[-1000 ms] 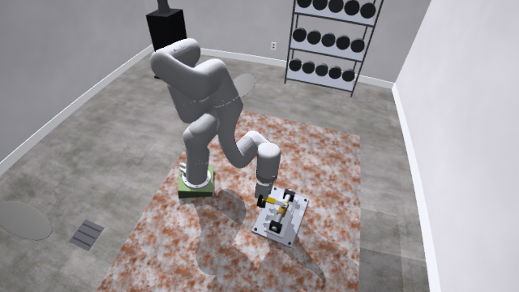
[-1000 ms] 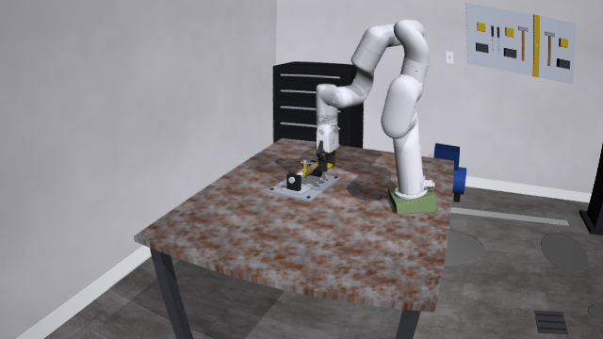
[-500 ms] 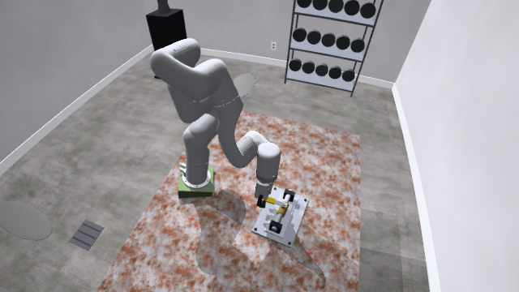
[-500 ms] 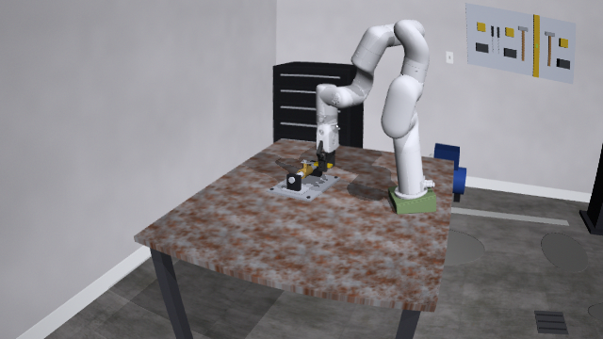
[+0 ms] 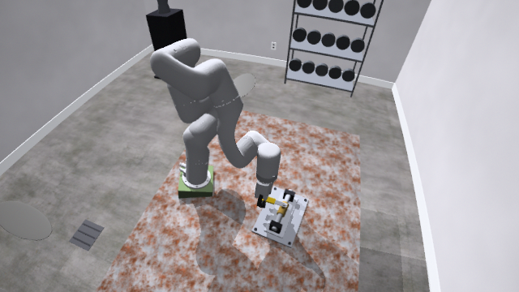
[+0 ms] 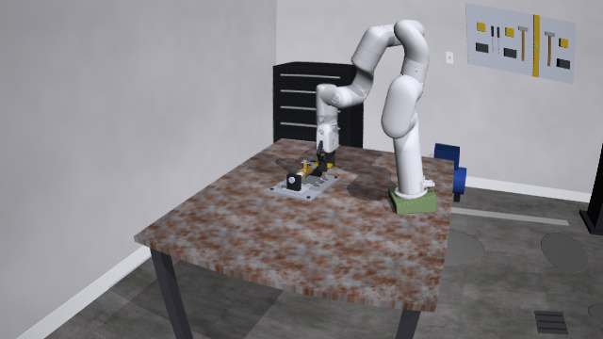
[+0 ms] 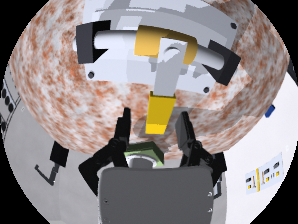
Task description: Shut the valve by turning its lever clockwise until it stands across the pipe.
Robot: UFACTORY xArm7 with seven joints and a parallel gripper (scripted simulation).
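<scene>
Right now my hand is 5 cm short of the yellow lever.
</scene>
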